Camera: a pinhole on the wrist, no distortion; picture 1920 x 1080 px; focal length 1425.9 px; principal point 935.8 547.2 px. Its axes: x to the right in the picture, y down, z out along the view. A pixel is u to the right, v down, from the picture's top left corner.
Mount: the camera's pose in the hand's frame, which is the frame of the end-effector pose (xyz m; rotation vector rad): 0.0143 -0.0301 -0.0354 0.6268 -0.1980 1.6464
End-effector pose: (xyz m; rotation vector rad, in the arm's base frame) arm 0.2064 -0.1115 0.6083 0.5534 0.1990 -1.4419
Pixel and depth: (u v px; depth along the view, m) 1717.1 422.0 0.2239
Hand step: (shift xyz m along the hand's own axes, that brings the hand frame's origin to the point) 0.0907 -0.0261 0.2090
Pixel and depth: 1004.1 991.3 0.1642
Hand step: 0.0117 -0.1101 0.1170
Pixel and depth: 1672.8 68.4 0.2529
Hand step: 0.1610 -0.0207 0.2228
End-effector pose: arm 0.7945 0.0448 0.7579 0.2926 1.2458 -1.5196
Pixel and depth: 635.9 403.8 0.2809
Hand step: 0.1243 -0.2081 0.1631
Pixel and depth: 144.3 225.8 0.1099
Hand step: 0.0724 -0.1299 0.0201
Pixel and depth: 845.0 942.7 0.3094
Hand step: 0.0213 -0.2087 0.2320
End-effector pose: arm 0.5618 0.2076 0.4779 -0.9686 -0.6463 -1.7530
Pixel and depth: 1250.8 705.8 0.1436
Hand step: 0.0383 -0.0733 0.1040
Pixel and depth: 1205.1 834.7 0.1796
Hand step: 0.0291 -0.0921 0.1397
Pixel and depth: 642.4 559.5 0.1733
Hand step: 0.0640 -0.1427 0.0917
